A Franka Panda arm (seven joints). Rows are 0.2 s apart.
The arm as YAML. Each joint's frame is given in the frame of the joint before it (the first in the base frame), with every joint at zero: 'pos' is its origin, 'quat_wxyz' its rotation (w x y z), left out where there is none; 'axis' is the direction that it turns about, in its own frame. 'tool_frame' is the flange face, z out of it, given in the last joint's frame.
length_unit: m
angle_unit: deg
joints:
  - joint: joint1
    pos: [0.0, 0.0, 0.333]
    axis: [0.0, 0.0, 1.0]
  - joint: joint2
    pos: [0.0, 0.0, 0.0]
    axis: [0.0, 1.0, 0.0]
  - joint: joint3
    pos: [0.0, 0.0, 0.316]
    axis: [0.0, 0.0, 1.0]
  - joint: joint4
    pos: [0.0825, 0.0, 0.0]
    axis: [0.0, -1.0, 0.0]
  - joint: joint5
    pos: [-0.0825, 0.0, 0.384]
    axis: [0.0, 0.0, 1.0]
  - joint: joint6
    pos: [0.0, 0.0, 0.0]
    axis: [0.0, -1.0, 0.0]
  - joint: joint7
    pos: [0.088, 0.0, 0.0]
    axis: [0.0, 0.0, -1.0]
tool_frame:
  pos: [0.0, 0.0, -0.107]
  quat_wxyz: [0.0, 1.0, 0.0, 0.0]
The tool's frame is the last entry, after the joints.
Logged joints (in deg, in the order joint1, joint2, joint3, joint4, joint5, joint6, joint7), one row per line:
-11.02 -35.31 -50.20 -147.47 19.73 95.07 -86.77
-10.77 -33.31 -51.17 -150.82 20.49 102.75 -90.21
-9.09 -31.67 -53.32 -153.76 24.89 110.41 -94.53
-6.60 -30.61 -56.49 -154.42 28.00 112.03 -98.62
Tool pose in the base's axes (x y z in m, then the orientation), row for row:
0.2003 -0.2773 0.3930 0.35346 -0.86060 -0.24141 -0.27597
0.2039 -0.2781 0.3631 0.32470 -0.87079 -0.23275 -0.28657
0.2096 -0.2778 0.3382 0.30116 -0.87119 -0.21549 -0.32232
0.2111 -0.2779 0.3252 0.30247 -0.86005 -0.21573 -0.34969
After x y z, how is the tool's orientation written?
As a quaternion, w x y z.
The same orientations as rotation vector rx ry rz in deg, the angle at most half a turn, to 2 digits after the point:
-127.51 -35.77 -40.89
-130.83 -34.97 -43.06
-132.42 -32.76 -48.99
-130.64 -32.77 -53.12

